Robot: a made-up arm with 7 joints. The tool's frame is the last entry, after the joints. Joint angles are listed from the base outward. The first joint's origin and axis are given. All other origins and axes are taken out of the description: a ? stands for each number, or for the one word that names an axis. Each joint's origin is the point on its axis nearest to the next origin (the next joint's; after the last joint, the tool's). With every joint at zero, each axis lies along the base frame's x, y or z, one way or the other. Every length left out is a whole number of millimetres.
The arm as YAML. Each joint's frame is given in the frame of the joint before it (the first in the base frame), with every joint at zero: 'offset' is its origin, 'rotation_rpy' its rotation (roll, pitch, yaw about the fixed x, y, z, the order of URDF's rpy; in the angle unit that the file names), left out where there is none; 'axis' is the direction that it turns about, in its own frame. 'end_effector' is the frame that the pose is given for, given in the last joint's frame.
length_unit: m
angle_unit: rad
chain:
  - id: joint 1
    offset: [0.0, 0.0, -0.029]
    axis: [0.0, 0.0, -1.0]
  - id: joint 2
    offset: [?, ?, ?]
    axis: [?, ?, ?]
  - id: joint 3
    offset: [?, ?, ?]
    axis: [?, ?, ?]
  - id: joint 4
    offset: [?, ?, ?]
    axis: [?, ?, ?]
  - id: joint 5
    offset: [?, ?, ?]
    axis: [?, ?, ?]
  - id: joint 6
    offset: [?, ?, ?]
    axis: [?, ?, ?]
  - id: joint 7
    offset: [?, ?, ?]
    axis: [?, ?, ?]
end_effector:
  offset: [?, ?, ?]
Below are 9 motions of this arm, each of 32 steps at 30 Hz.
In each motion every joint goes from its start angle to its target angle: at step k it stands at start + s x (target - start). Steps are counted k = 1, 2, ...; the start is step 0. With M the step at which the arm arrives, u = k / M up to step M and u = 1 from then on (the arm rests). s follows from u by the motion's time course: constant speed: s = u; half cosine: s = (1 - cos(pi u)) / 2; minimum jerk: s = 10 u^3 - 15 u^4 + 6 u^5.
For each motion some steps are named. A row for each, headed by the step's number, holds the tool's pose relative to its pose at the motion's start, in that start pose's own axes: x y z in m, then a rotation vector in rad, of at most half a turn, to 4 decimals.
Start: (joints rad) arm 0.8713 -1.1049 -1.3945 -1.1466 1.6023 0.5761 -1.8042
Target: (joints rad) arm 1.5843 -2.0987 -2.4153 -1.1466 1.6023 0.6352 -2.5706
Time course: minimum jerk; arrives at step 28
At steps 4, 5, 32:
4: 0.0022 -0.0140 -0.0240 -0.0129 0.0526 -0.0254
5: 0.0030 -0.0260 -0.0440 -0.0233 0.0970 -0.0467
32: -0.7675 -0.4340 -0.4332 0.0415 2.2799 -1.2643

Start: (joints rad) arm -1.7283 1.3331 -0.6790 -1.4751 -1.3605 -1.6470 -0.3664
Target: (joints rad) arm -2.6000 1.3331 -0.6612 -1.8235 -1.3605 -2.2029 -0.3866
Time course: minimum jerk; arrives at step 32
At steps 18, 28, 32:
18: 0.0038 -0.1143 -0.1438 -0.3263 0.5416 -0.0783
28: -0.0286 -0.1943 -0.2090 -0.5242 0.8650 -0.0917
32: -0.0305 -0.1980 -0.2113 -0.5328 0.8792 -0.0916

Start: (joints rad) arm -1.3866 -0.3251 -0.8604 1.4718 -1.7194 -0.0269 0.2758
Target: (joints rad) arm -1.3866 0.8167 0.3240 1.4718 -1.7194 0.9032 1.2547
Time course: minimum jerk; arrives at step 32
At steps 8, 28, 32:
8: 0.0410 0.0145 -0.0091 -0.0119 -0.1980 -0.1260
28: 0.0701 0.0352 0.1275 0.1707 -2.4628 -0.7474
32: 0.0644 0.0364 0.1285 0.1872 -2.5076 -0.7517

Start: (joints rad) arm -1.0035 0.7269 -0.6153 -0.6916 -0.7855 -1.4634 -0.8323
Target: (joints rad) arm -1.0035 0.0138 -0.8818 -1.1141 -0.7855 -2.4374 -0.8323
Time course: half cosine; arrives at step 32
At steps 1, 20, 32:
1: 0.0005 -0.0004 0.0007 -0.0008 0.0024 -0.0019
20: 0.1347 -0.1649 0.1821 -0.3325 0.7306 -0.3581
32: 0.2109 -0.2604 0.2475 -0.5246 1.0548 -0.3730

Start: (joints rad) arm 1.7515 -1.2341 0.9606 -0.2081 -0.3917 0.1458 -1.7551
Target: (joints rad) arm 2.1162 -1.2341 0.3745 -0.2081 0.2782 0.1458 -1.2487
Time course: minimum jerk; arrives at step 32
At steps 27, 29, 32:
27: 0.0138 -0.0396 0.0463 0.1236 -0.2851 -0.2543
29: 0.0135 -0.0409 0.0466 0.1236 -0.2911 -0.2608
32: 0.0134 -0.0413 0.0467 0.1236 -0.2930 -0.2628

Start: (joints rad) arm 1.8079 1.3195 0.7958 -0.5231 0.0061 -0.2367 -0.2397
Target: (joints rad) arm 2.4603 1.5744 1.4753 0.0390 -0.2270 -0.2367 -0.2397
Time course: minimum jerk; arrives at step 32
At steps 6, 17, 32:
6: 0.0056 0.0117 0.0117 0.0322 -0.0449 0.0105
17: 0.0482 0.0871 0.1257 0.2614 -0.5728 0.0900
32: 0.0837 0.1009 0.2068 0.3104 -1.0728 0.0608

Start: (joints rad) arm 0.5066 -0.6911 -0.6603 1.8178 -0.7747 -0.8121 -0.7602
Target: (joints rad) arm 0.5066 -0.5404 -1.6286 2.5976 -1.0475 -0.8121 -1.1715
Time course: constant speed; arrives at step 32
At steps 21, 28, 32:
21: -0.0200 -0.0625 -0.1142 -0.3626 -0.4310 0.1763
28: 0.0203 -0.0857 -0.1230 -0.4547 -0.5931 0.1366
32: 0.0480 -0.0970 -0.1167 -0.4919 -0.6865 0.0950

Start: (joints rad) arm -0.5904 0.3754 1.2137 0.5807 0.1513 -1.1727 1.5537
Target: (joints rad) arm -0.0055 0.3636 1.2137 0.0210 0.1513 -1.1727 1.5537
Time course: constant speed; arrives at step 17
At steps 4, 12, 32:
4: -0.0418 0.0898 -0.0646 -0.0470 0.1463 0.1541
12: -0.1855 0.2346 -0.1823 -0.1857 0.4145 0.4674
32: -0.3052 0.2904 -0.2439 -0.3023 0.5623 0.6641

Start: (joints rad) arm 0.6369 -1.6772 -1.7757 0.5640 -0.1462 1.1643 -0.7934
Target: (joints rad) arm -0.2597 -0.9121 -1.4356 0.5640 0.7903 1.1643 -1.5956
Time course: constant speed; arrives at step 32
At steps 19, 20, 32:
19: 0.0057 -0.3362 0.0959 -1.2770 0.4522 0.2459
20: 0.0064 -0.3525 0.1126 -1.3464 0.4784 0.2438
32: 0.0059 -0.4830 0.3753 -2.1711 0.7944 0.0993

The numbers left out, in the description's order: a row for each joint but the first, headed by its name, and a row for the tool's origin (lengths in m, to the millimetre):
joint 2: xyz -0.268 -0.049 0.0, axis 1.0 0.0 0.0
joint 3: xyz 0.0 0.308 -0.06, axis 0.0 -1.0 0.0
joint 4: xyz -0.009 0.0 -0.04, axis 0.0 0.0 1.0
joint 5: xyz 0.027 0.316 0.0, axis 0.0 -1.0 0.0
joint 6: xyz -0.133 0.0 -0.118, axis 1.0 0.0 0.0
joint 7: xyz 0.0 0.06 -0.093, axis 0.0 -1.0 0.0
tool: xyz 0.138 0.0 -0.056

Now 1 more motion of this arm.
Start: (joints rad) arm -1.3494 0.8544 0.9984 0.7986 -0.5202 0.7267 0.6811
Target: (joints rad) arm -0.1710 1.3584 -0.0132 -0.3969 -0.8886 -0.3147 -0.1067
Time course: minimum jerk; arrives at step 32
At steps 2, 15, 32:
2: 0.0015 0.0004 -0.0016 -0.0029 0.0002 -0.0030
15: 0.3453 -0.0244 -0.2117 -0.3325 0.1402 -0.6705
32: 0.6656 -0.1483 -0.1784 0.0301 0.5409 -1.2991

